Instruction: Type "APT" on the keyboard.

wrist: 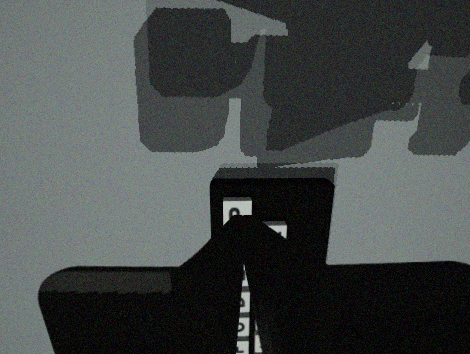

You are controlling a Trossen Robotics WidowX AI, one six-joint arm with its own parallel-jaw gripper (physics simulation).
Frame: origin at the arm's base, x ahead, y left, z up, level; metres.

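Seen in the pictures: gripper, fingertip midpoint: (242,225).
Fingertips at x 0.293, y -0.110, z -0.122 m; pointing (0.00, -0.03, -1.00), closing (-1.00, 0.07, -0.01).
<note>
A point is followed by its place in that frame.
The black keyboard (311,215) {x 0.254, y -0.098, z -0.150 m} runs lengthwise away from the bottom of the wrist view, with its far end at the centre. The white P key (238,204) {x 0.294, y -0.110, z -0.145 m} shows near that end, turned sideways, with its lower part hidden by the fingertips. To its right, part of another white key (280,228) {x 0.272, y -0.095, z -0.145 m} shows, its letter mostly hidden. My gripper (242,225) {x 0.293, y -0.110, z -0.122 m} is shut and empty, its tip overlapping the lower edge of the P key in view. I cannot tell whether it touches the key. Through the narrow slit between the fingers, slivers of more keys show, including the D key (243,302) {x 0.294, y -0.048, z -0.145 m}. The A and T keys cannot be made out.
The keyboard lies on a grey table top (75,175) {x 0.385, y -0.127, z -0.162 m}. Dark, blocky shadows of the arm and gripper fall across the table beyond the keyboard's far end and to the upper right. The wide black gripper body hides the lower left and lower right of the view.
</note>
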